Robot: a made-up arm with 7 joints. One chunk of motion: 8 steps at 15 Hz.
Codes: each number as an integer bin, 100 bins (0 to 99) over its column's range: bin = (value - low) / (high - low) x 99, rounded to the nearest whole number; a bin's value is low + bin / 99 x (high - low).
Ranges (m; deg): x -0.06..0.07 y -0.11..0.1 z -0.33..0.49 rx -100..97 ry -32..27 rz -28..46
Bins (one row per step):
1: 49 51 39 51 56 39
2: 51 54 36 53 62 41
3: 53 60 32 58 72 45
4: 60 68 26 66 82 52
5: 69 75 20 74 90 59
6: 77 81 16 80 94 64
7: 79 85 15 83 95 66
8: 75 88 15 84 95 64
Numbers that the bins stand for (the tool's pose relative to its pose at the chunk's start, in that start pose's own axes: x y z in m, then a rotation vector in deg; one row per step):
1: 0.0043 -0.0018 -0.0070 1.48 1.37 1.15
2: 0.0070 0.0045 -0.0318 5.46 4.95 2.65
3: 0.0096 0.0173 -0.0649 15.41 10.91 5.64
4: 0.0188 0.0342 -0.1146 31.33 16.87 10.87
5: 0.0306 0.0491 -0.1643 47.25 21.64 16.10
6: 0.0411 0.0618 -0.1975 59.19 24.02 19.84
7: 0.0437 0.0703 -0.2058 65.16 24.62 21.33
8: 0.0385 0.0767 -0.2058 67.15 24.62 19.84

